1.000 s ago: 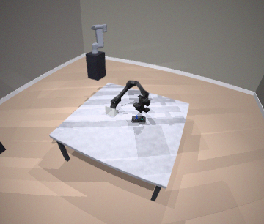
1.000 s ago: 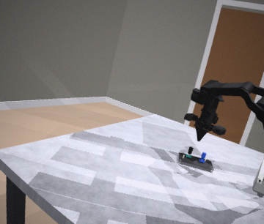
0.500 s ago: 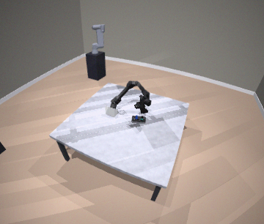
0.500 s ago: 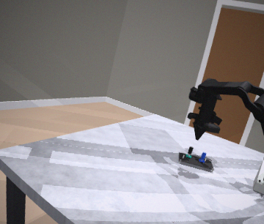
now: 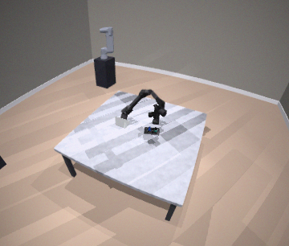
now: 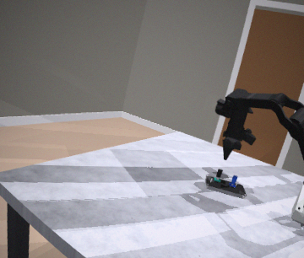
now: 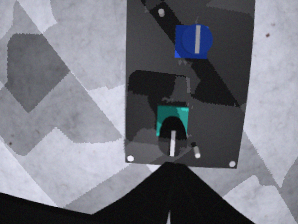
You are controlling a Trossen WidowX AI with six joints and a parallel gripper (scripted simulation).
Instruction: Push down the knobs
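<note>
Right now the black knob is 60 mm below my gripper tip. From my gripper tip the other things lie so: blue knob (60 mm below, 60 mm behind, 10 mm to the right).
</note>
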